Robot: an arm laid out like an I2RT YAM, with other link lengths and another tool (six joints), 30 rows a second.
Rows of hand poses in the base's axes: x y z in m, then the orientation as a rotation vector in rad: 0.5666 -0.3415 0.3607 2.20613 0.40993 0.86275; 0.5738 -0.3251 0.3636 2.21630 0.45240 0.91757; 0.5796 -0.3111 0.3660 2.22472 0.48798 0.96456; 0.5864 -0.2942 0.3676 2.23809 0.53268 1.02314; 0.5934 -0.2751 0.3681 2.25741 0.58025 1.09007; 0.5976 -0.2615 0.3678 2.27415 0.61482 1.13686; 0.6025 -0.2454 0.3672 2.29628 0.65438 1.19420; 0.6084 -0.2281 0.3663 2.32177 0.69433 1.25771; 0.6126 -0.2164 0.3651 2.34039 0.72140 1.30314
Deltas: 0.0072 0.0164 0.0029 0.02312 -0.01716 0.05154; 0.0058 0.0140 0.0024 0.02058 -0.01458 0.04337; 0.0068 0.0169 0.0016 0.02917 -0.01624 0.05439; 0.0070 0.0191 0.0005 0.03862 -0.01677 0.05976; 0.0042 0.0136 -0.0003 0.03024 -0.00928 0.04284; 0.0049 0.0161 -0.0006 0.03958 -0.01054 0.05039; 0.0059 0.0173 -0.0009 0.04607 -0.01108 0.05282; 0.0042 0.0117 -0.0012 0.03396 -0.00740 0.03655
